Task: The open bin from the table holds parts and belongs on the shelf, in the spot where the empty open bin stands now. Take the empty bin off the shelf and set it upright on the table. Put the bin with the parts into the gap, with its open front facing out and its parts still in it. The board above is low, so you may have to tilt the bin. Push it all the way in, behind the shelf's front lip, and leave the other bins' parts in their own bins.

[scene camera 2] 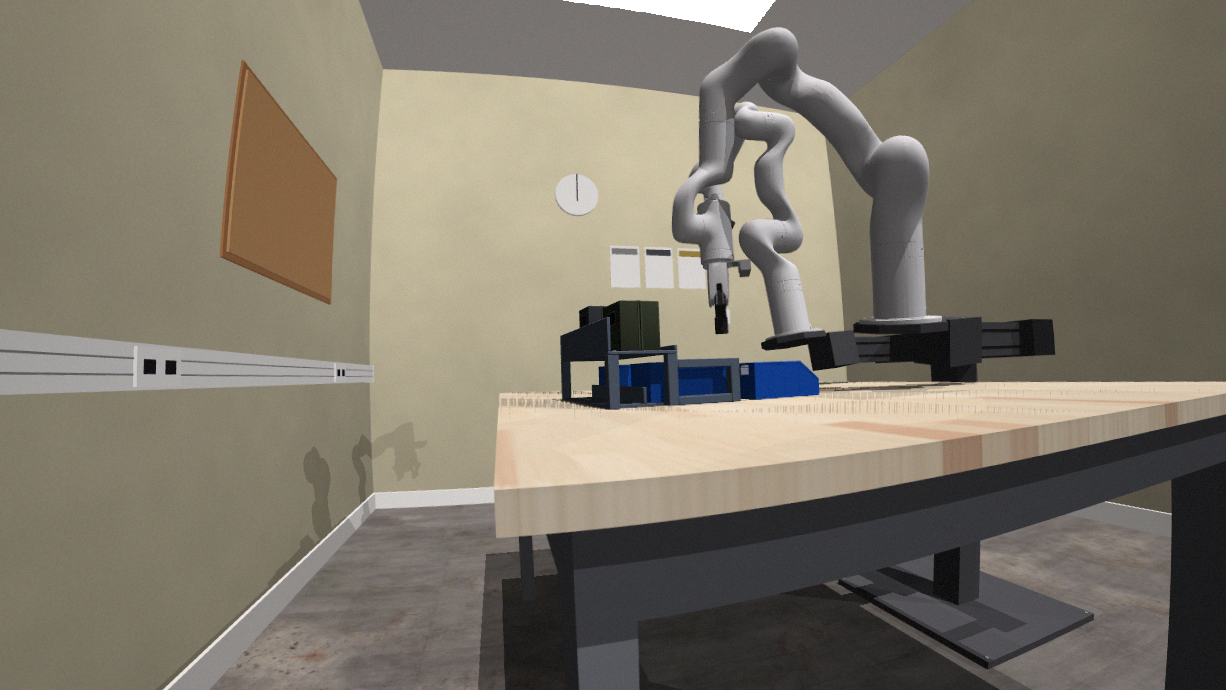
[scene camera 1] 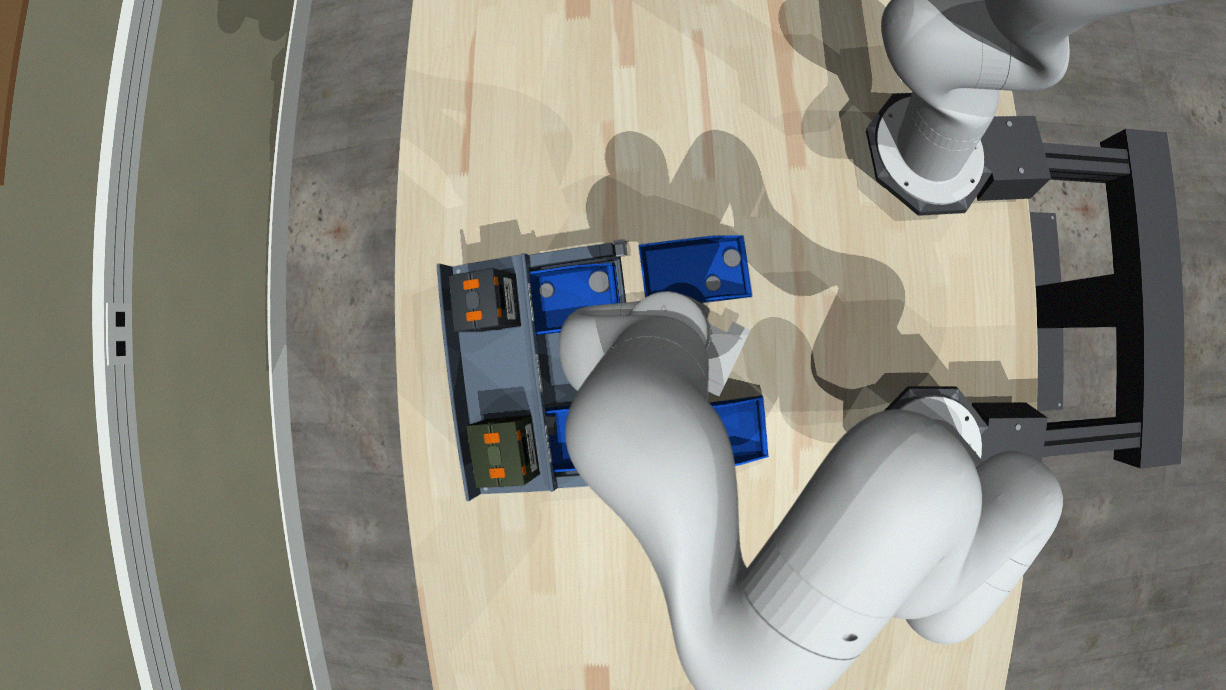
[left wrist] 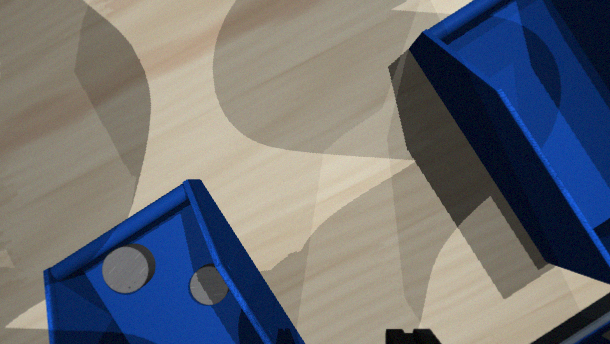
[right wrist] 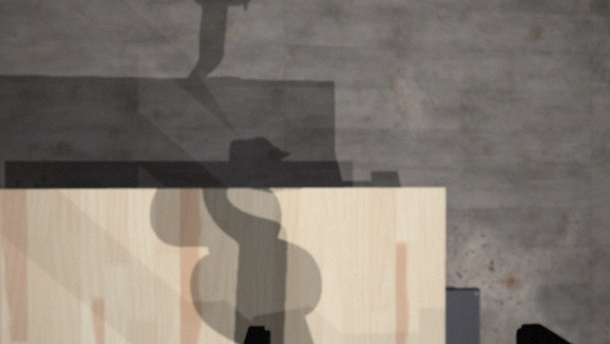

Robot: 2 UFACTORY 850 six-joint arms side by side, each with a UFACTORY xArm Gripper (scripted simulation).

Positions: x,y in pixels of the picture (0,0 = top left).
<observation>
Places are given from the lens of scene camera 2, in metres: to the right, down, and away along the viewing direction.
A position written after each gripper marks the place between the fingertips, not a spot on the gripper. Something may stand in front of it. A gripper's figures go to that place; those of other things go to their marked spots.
left gripper (scene camera 2: 721,333): 0.27, -0.03, 1.15
grey shelf (scene camera 2: 592,342): -0.04, -0.01, 0.91
</observation>
